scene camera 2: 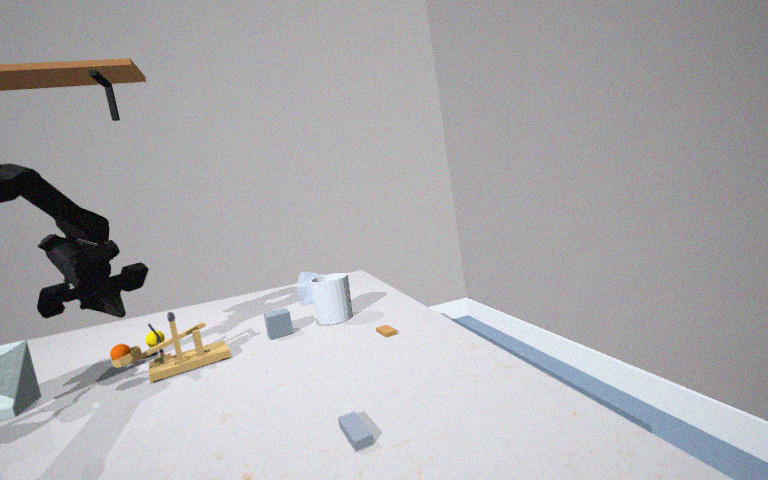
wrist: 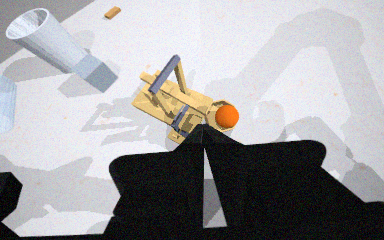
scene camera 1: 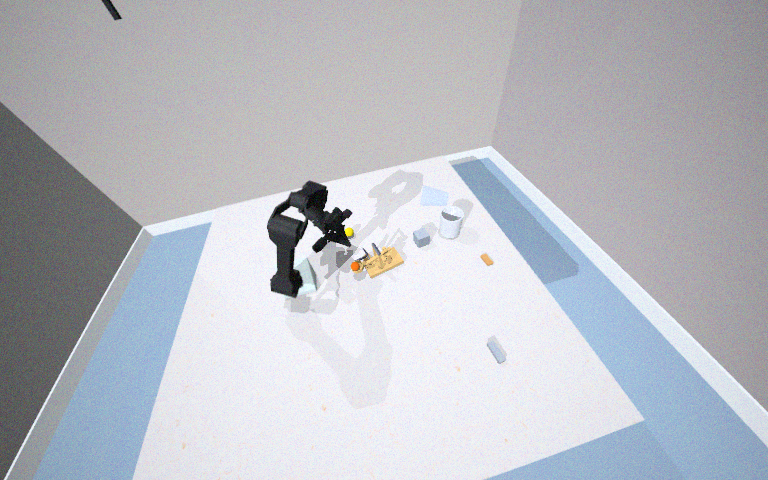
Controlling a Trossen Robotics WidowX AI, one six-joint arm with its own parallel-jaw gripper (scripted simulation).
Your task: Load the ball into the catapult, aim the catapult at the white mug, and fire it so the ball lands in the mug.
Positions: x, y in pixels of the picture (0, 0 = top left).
Labels:
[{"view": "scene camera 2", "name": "my gripper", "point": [123, 315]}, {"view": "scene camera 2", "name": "wooden catapult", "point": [165, 365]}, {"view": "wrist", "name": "my gripper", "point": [202, 128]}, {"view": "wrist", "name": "wooden catapult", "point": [174, 104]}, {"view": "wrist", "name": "white mug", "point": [43, 35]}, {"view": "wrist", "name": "grey cube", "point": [94, 71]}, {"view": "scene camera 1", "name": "my gripper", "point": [350, 246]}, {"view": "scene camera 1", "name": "wooden catapult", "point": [389, 258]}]

